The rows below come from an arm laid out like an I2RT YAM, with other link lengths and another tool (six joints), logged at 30 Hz.
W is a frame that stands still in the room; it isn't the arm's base.
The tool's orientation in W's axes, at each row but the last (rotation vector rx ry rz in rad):
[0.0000, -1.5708, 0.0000]
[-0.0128, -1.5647, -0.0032]
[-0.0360, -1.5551, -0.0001]
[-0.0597, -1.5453, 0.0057]
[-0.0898, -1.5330, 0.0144]
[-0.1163, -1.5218, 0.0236]
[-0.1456, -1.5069, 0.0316]
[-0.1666, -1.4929, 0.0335]
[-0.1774, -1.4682, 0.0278]
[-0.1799, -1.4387, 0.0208]
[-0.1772, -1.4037, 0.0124]
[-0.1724, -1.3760, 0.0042]
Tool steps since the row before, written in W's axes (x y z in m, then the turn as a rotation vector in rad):
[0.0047, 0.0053, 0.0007, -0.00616, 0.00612, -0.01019]
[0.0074, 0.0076, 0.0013, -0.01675, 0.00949, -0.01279]
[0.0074, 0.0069, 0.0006, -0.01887, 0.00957, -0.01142]
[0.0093, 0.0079, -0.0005, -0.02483, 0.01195, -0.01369]
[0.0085, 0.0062, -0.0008, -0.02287, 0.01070, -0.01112]
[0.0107, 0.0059, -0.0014, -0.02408, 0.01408, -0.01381]
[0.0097, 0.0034, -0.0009, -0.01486, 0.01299, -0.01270]
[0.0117, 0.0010, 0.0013, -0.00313, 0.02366, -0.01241]
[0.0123, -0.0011, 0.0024, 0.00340, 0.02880, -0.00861]
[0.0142, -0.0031, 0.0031, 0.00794, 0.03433, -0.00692]
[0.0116, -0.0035, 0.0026, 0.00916, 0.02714, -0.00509]
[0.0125, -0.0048, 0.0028, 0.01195, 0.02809, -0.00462]
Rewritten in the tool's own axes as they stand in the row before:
[0.0007, 0.0053, -0.0047, -0.01019, 0.00612, 0.00616]
[0.0014, 0.0077, -0.0073, -0.01283, 0.00940, 0.01677]
[0.0009, 0.0071, -0.0072, -0.01150, 0.00940, 0.01891]
[0.0001, 0.0082, -0.0090, -0.01382, 0.01167, 0.02489]
[-0.0001, 0.0066, -0.0082, -0.01126, 0.01034, 0.02297]
[-0.0003, 0.0066, -0.0104, -0.01370, 0.01388, 0.02426]
[0.0001, 0.0041, -0.0094, -0.01212, 0.01331, 0.01506]
[0.0023, 0.0018, -0.0114, -0.00957, 0.02476, 0.00439]
[0.0035, -0.0003, -0.0121, -0.00448, 0.02989, -0.00121]
[0.0046, -0.0021, -0.0140, -0.00154, 0.03554, -0.00487]
[0.0041, -0.0027, -0.0114, -0.00036, 0.02833, -0.00662]
[0.0047, -0.0039, -0.0123, 0.00075, 0.02948, -0.00914]

